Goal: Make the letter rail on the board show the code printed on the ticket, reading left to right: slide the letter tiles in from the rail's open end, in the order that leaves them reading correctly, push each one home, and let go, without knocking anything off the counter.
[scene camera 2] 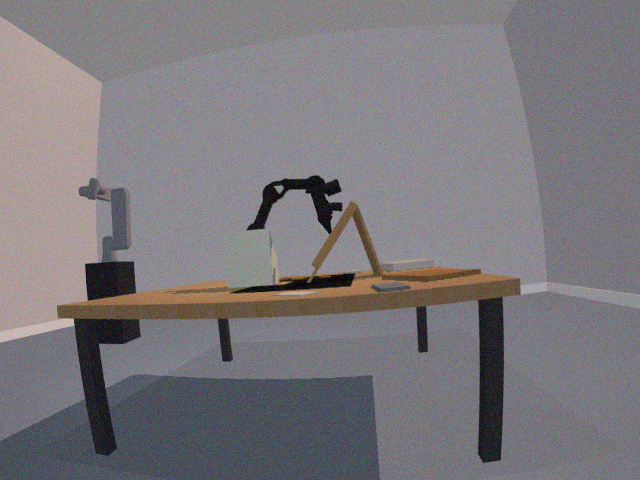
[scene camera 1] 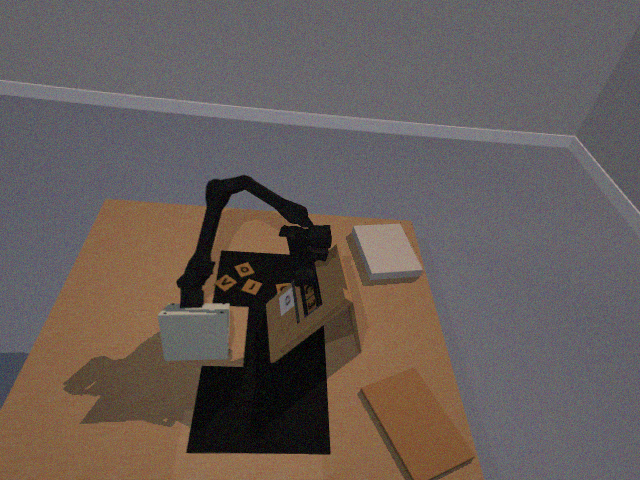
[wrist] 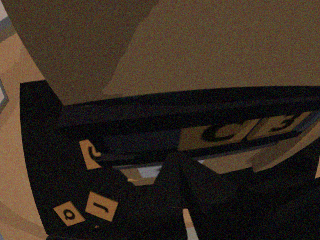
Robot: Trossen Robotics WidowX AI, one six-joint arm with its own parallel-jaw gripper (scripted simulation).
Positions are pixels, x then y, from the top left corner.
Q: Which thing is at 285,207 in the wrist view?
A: My gripper.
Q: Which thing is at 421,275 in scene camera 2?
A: A flat wooden slab.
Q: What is my gripper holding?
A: Nothing.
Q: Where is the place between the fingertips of my gripper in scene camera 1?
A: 304,278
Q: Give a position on a wooden a-frame board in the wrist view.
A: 129,83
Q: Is my gripper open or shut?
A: Shut.
